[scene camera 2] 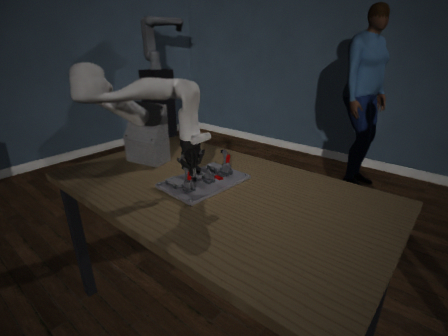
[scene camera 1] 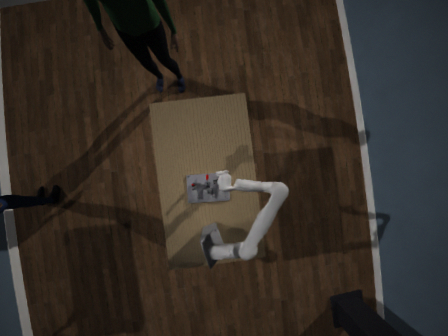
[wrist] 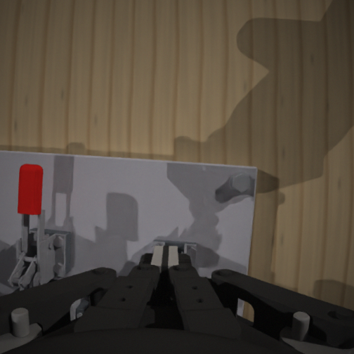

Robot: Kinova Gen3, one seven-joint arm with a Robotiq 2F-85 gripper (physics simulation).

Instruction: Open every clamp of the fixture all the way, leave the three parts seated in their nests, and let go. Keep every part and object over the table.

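Frame: origin at the arm's base, x back, y left, z down, level; centimetres.
Seen in the pictures: gripper, fingertip midpoint: (scene camera 2: 193,176); arm's base at its link origin: (scene camera 2: 141,117) (scene camera 1: 213,251).
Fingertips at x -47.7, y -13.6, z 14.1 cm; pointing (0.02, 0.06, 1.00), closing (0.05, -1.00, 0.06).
Note:
Offsets run from my fingertips to a thing's top centre. "pt": to the spot under its first point. Level surfaces: height alone.
The grey fixture plate (scene camera 1: 224,198) (scene camera 2: 191,198) (wrist: 100,170) lies on the table. The middle clamp's red handle @(pt dz +2.6, dx -4.1, dy +10.2 cm) (scene camera 1: 207,177) (scene camera 2: 218,177) (wrist: 30,189) lies low, pointing out toward the plate's long edge. Another clamp's red handle @(dz -2.4, dx -0.2, dy +21.8 cm) (scene camera 1: 193,185) (scene camera 2: 228,158) stands upright at the end away from my gripper. The third clamp's red handle @(pt dz -0.2, dx +1.4, dy -0.6 cm) (scene camera 2: 189,175) stands roughly upright beside my fingers; the wrist view shows part of its base behind the fingertips. My gripper (scene camera 2: 195,171) (wrist: 165,261) is shut and empty, low over that clamp. The three grey parts are too small and dark to tell apart; their seating is unclear.
The wooden table @(dz +8.2 cm) (scene camera 1: 200,130) (scene camera 2: 300,220) (wrist: 125,75) extends around the plate. My arm's grey base mount (scene camera 1: 212,237) (scene camera 2: 147,145) stands at one end of it. A person in green (scene camera 1: 132,17) and a person in blue (scene camera 2: 370,65) stand off the table.

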